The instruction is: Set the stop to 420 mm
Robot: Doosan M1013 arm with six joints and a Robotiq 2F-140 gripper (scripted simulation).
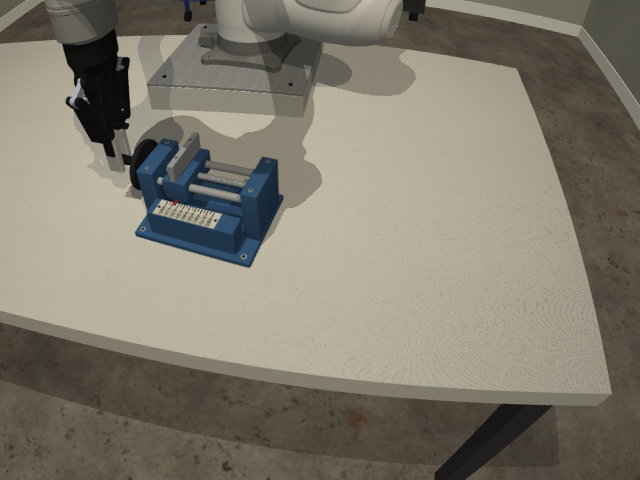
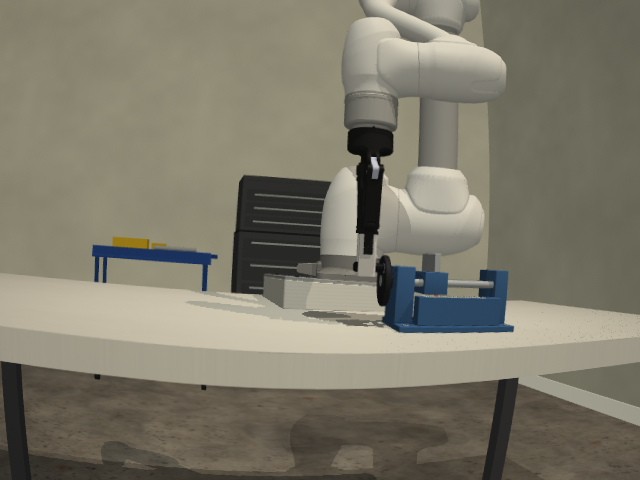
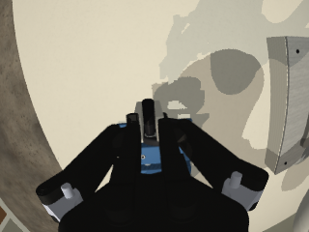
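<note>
Right now the black handwheel is 2 cm to the left of my hand and 2 cm below it. Also, from my hand: stop block 11 cm to the left, 2 cm below.
</note>
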